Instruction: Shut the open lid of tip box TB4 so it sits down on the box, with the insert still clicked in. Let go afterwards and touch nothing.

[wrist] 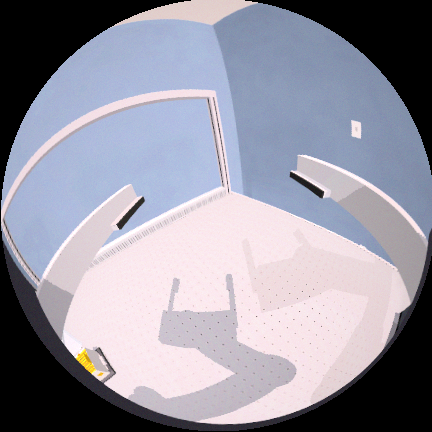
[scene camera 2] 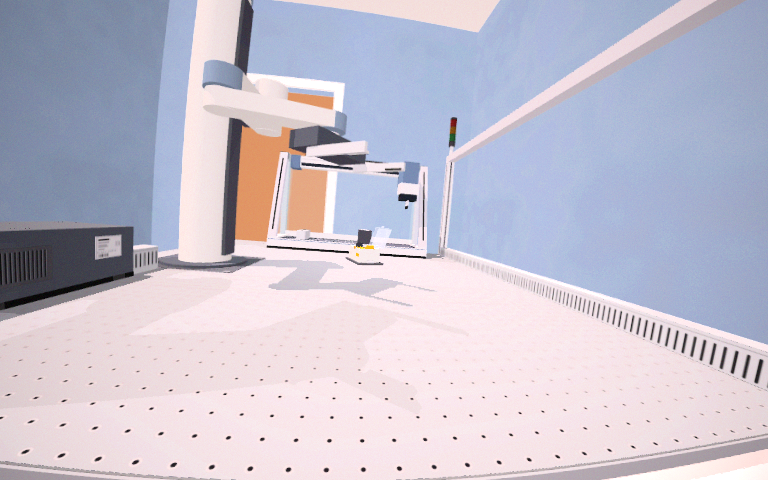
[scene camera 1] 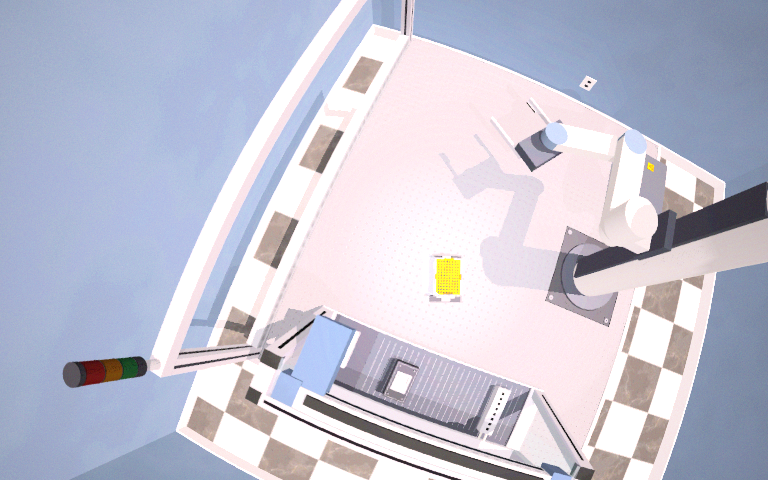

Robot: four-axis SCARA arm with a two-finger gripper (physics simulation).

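Seen in the pictures: gripper, fingertip midpoint: (wrist: 212, 174) (scene camera 2: 387, 158) (scene camera 1: 511, 108); arm's base, origin of the base link: (scene camera 2: 205, 264) (scene camera 1: 587, 277).
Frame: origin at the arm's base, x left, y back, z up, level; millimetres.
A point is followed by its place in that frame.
Observation:
Tip box TB4 (scene camera 1: 448, 277) (scene camera 2: 364, 254) @(y -518, x 147, z 52 mm) (wrist: 95, 364) stands on the perforated table, with a yellow insert (scene camera 1: 448, 276) @(y -518, x 209, z 70 mm) (wrist: 85, 361) in its top. Whether the insert is clicked in is too small to tell. Its clear lid (scene camera 1: 432, 277) @(y -566, x 233, z 79 mm) (scene camera 2: 382, 234) @(y -592, x 239, z 130 mm) (wrist: 72, 343) is open, standing up and leaning outward on the box's left side in scene view 1. My gripper (scene camera 1: 511, 109) @(y -529, x -308, z 318 mm) (wrist: 212, 174) @(y -529, x -308, z 318 mm) is wide open and empty. It hangs high above the table, well away from the box, towards the back wall in scene view 1.
A framed deck machine (scene camera 1: 447, 433) @(y -334, x 675, z 147 mm) (scene camera 2: 274, 203) @(y -61, x 501, z 232 mm) stands beyond the box, with a dark module (scene camera 1: 401, 380) @(y -532, x 568, z 133 mm) and a white slotted block (scene camera 1: 494, 408) @(y -213, x 556, z 107 mm) on its deck. The arm's column (scene camera 2: 206, 169) @(y -28, x -69, z 294 mm) stands beside the table's working area. A dark control cabinet (scene camera 2: 62, 254) @(y 35, x -408, z 83 mm) stands near it.

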